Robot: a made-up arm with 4 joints.
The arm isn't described. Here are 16 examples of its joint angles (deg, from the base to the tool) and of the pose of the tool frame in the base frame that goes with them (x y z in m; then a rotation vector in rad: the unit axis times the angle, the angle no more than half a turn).
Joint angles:
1: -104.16 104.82 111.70 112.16
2: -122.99 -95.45 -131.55 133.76
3: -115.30 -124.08 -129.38 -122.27
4: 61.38 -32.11 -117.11 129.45
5: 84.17 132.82 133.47 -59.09
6: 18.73 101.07 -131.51 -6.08
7: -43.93 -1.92 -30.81 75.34
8: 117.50 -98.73 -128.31 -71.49
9: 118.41 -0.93 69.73 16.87
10: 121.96 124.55 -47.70 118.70
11: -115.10 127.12 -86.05 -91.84
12: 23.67 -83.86 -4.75 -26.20
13: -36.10 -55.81 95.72 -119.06
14: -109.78 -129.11 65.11 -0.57
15: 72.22 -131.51 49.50 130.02
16: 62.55 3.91 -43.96 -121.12
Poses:
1: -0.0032 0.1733 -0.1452 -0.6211 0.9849 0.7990
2: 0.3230 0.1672 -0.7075 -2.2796 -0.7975 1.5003
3: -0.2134 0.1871 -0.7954 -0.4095 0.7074 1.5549
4: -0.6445 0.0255 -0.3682 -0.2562 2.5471 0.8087
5: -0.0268 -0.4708 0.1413 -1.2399 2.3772 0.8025
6: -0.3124 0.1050 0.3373 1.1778 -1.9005 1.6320
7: 0.3994 0.4707 -0.2617 1.2821 -0.1327 -0.2077
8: 0.1860 -0.0068 -0.8456 0.8957 0.5759 -1.0697
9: -0.1554 -0.1569 -0.4216 0.2776 0.1085 0.8458
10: 0.3041 0.1155 0.1493 -0.9231 -1.5647 0.5211
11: -0.2212 -0.0487 0.2410 -1.1968 -1.5021 -2.0043
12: 0.1071 -0.0904 -0.4669 -1.9041 -0.3507 0.3616
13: -0.2709 0.4163 -0.3285 1.4708 -1.6431 1.7349
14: -0.1308 0.1540 -0.1739 -2.5995 1.0745 -1.3304
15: -0.0550 0.0191 -0.4551 0.4158 -0.6170 1.7727
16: -0.2214 0.3276 -0.1721 -1.3230 -1.8231 1.0455
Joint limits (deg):
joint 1: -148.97..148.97
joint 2: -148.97..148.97
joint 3: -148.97..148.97
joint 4: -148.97..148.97
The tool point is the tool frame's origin. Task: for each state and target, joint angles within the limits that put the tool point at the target. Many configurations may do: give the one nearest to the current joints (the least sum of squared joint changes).
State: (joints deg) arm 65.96 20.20 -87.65 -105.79
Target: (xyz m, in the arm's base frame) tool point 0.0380 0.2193 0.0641
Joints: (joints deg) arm 44.62 67.53 -44.12 -130.11
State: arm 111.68 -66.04 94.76 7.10
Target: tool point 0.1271 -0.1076 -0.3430
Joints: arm 102.69 -86.99 95.16 24.74
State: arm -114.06 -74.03 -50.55 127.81
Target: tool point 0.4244 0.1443 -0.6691
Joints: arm -92.87 -63.85 -73.14 115.45
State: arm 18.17 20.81 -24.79 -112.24
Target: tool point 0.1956 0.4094 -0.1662
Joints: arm 0.50 13.13 -54.63 -106.30
